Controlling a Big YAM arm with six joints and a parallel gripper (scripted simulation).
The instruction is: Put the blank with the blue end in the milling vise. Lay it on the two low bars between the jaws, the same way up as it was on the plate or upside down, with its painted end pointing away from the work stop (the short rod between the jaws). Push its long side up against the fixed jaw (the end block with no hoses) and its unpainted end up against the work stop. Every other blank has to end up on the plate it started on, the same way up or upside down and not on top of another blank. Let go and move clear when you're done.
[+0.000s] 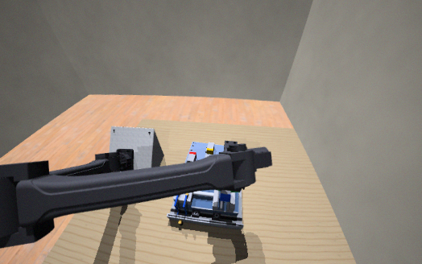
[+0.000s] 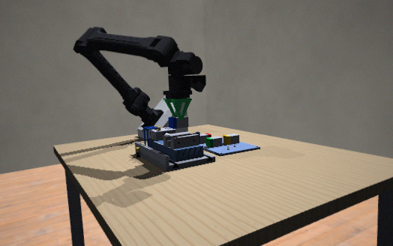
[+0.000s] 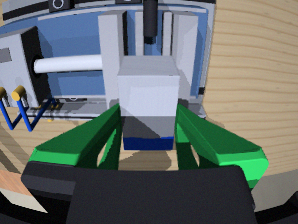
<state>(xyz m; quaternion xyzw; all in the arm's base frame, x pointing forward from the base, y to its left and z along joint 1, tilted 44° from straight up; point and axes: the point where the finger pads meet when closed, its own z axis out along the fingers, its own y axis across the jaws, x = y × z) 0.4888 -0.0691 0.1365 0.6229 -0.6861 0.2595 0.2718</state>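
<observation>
Now: hand 2 cm above the blue-ended blank. The rest, counted from my hand: dark work stop rod (7 cm below, 5 cm to the left, 1 cm ahead); green-ended blank (22 cm to the left, 14 cm below, 8 cm behind); vise (12 cm below, 7 cm behind, 1 cm to the left).
</observation>
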